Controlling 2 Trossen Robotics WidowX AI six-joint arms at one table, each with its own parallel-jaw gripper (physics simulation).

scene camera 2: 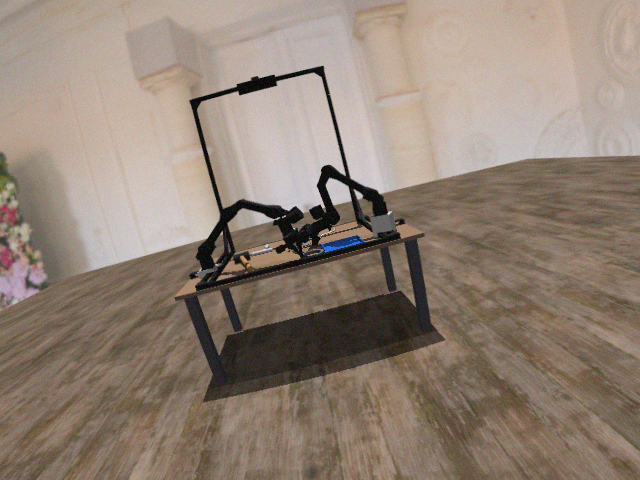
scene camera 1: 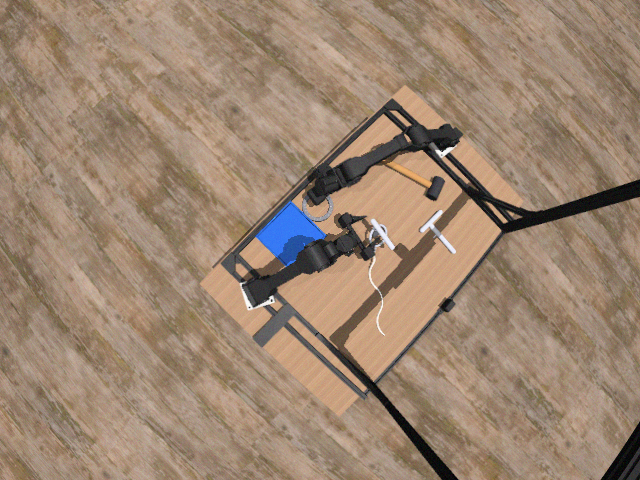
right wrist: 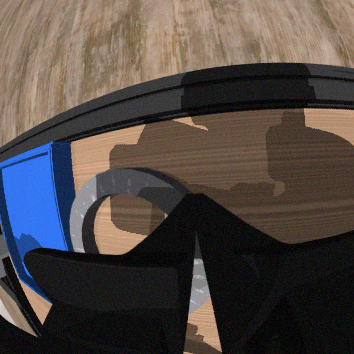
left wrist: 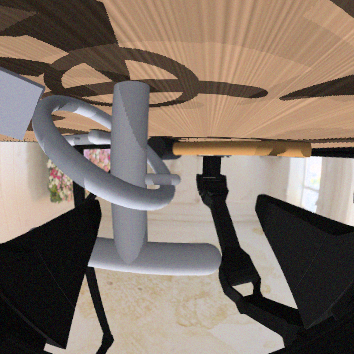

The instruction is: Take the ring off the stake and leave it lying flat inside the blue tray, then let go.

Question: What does the hammer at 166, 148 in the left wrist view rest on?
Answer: The table.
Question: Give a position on a stake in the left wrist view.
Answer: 129, 114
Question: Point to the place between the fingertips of my right gripper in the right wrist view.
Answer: At 193, 201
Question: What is my left gripper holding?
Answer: Nothing.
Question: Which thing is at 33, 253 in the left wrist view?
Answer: My left gripper.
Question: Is my left gripper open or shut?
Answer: Open.
